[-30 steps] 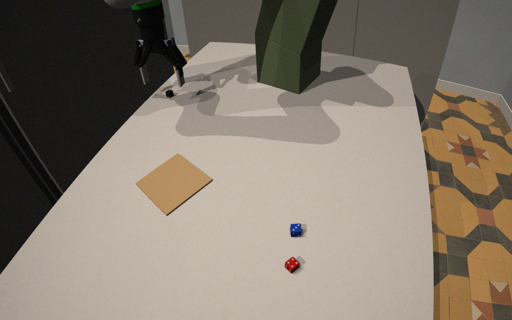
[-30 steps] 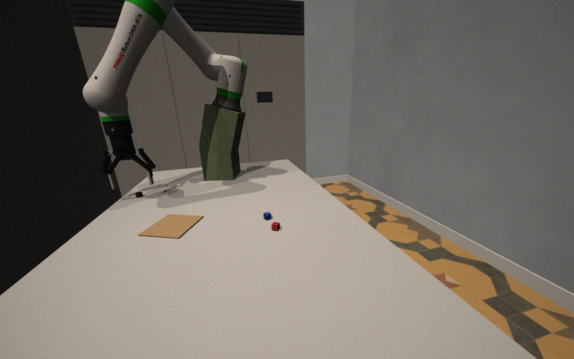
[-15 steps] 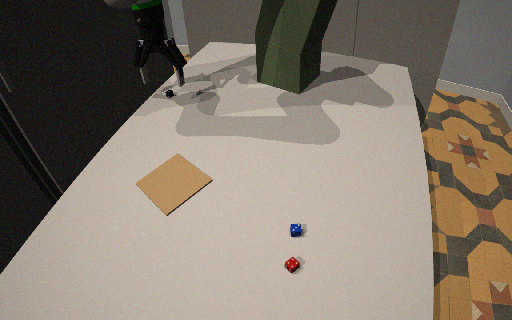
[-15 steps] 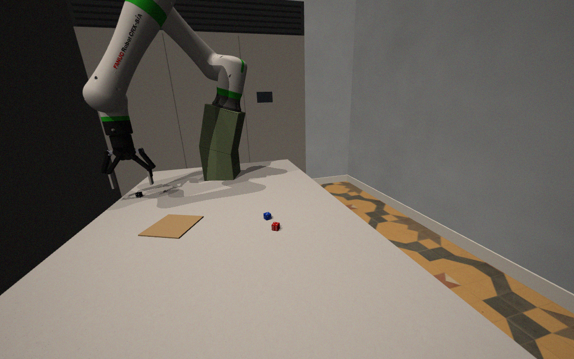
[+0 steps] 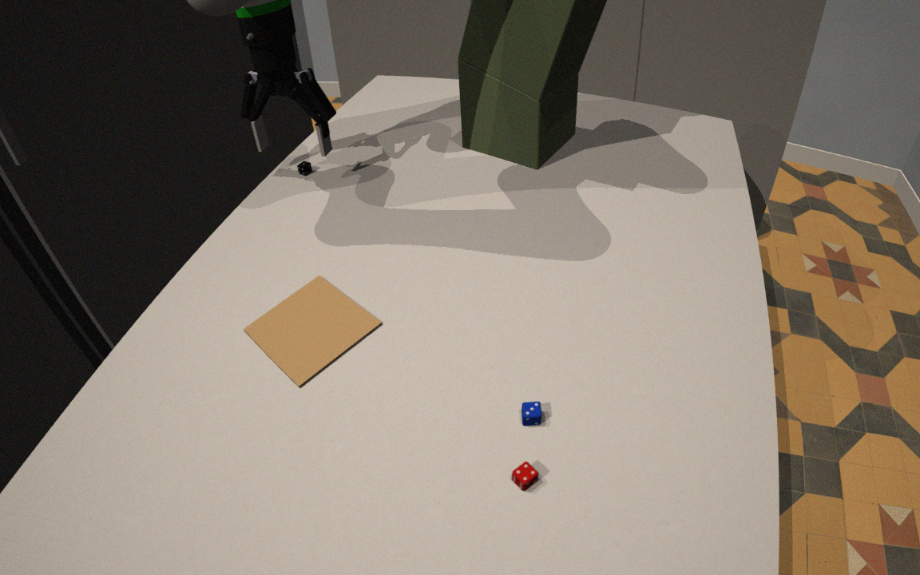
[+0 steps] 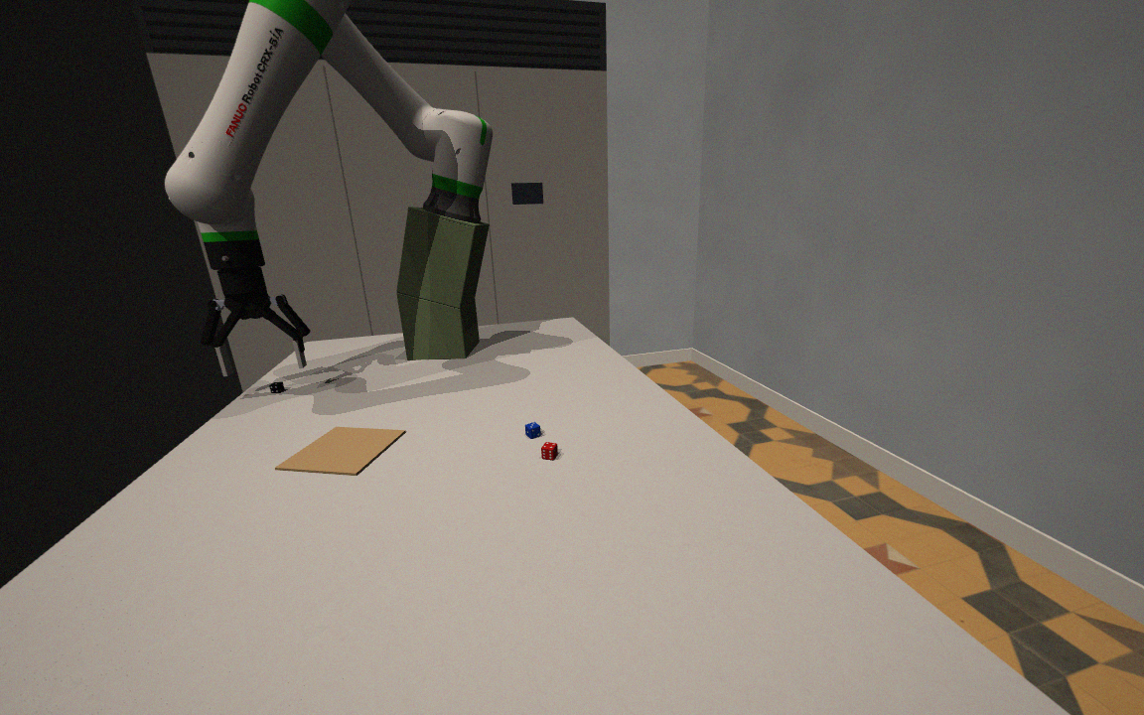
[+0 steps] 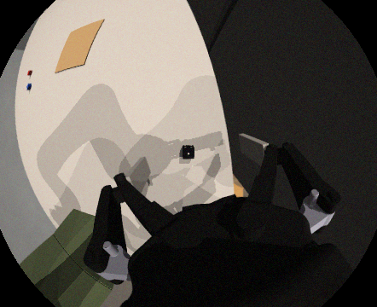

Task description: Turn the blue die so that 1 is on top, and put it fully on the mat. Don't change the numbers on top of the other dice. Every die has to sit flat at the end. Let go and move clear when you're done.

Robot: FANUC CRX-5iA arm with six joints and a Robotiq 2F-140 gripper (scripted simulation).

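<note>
The black die is 50 mm below my hand, 10 mm to the left of it and 10 mm behind it. The rest, counted from my hand: mat 330 mm ahead, 240 mm to the left, 60 mm below; then blue die 550 mm to the left, 370 mm ahead, 50 mm below; then red die 560 mm to the left, 450 mm ahead, 50 mm below.
</note>
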